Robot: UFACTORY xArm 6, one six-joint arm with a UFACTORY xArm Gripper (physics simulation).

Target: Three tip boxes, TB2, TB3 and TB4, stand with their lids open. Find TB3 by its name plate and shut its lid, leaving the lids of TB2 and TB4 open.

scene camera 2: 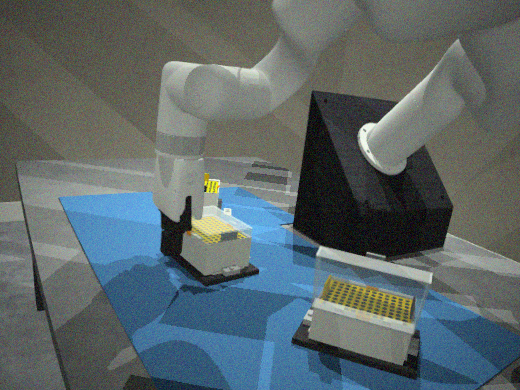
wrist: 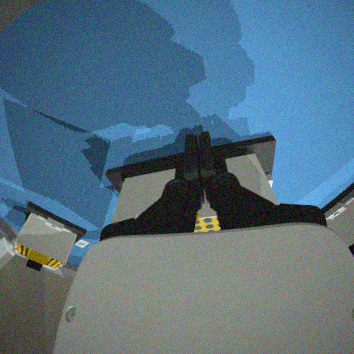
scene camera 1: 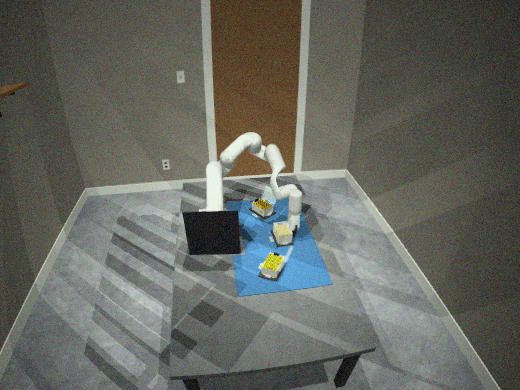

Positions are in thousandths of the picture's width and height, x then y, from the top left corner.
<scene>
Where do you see a TB2 tip box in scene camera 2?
736, 896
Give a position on a TB3 tip box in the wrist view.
At 394, 521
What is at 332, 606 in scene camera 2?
My gripper.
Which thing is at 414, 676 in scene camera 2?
A TB3 tip box.
</scene>
